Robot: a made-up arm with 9 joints. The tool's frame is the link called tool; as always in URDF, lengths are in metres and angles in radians.
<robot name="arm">
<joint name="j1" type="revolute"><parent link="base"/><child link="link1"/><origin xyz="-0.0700 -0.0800 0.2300"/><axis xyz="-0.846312 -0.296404 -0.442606"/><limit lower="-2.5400" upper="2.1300"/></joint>
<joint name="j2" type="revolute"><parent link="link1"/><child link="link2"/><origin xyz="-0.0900 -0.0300 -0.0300"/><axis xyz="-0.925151 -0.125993 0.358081"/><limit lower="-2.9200" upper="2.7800"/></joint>
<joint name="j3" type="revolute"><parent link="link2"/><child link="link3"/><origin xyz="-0.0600 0.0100 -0.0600"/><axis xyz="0 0 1"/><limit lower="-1.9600" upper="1.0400"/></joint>
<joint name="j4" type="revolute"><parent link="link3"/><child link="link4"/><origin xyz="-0.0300 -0.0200 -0.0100"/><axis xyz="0 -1 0"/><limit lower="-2.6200" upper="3.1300"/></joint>
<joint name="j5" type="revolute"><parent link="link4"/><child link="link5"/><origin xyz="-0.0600 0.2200 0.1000"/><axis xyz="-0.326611 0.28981 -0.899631"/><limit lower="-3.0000" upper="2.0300"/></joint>
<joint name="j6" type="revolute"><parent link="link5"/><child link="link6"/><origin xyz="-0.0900 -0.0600 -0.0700"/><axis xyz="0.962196 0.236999 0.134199"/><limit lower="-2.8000" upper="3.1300"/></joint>
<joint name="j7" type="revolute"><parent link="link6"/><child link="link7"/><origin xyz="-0.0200 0.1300 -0.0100"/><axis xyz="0 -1 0"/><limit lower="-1.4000" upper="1.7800"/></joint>
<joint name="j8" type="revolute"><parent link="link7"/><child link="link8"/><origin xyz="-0.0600 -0.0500 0.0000"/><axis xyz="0 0 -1"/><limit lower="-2.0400" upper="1.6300"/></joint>
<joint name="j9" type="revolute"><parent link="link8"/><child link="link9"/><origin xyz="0.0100 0.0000 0.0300"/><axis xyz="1 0 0"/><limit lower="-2.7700" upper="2.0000"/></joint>
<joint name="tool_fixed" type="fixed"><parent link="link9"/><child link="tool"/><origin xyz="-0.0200 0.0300 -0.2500" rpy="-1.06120 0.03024 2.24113"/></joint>
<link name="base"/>
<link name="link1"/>
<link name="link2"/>
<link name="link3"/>
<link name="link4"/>
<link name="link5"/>
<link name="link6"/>
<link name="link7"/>
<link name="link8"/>
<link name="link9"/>
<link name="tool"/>
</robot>
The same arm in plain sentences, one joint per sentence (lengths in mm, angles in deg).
The arm has nine revolute joints in a row. What follows holds with every joint at zero, and every direction is one of the base frame's. Joint 1 lies 70 mm along -x and 80 mm along -y and 230 mm along +z from the base frame's origin and turns about the direction (-0.846312, -0.296404, -0.442606), from -145.53 to 122.04 deg. Joint 2 lies 90 mm along -x and 30 mm along -y and 30 mm along -z from joint 1 and turns about the direction (-0.925151, -0.125993, 0.358081), from -167.3 to 159.28 deg. Joint 3 lies 60 mm along -x and 10 mm along +y and 60 mm along -z from joint 2 and turns about +z, from -112.3 to 59.59 deg. Joint 4 lies 30 mm along -x and 20 mm along -y and 10 mm along -z from joint 3 and turns about -y, from -150.11 to 179.34 deg. Joint 5 lies 60 mm along -x and 220 mm along +y and 100 mm along +z from joint 4 and turns about the direction (-0.326611, 0.28981, -0.899631), from -171.89 to 116.31 deg. Joint 6 lies 90 mm along -x and 60 mm along -y and 70 mm along -z from joint 5 and turns about the direction (0.962196, 0.236999, 0.134199), from -160.43 to 179.34 deg. Joint 7 lies 20 mm along -x and 130 mm along +y and 10 mm along -z from joint 6 and turns about -y, from -80.21 to 101.99 deg. Joint 8 lies 60 mm along -x and 50 mm along -y from joint 7 and turns about -z, from -116.88 to 93.39 deg. Joint 9 lies 10 mm along +x and 30 mm along +z from joint 8 and turns about +x, from -158.71 to 114.59 deg. The tool frame, which is the frame that the pose is given for, lies 20 mm along -x and 30 mm along +y and 250 mm along -z from joint 9; its axes are the base frame's turned by roll -60.8, pitch 1.73 and yaw 128.41 deg (as in URDF: about the fixed x, then y, then z).
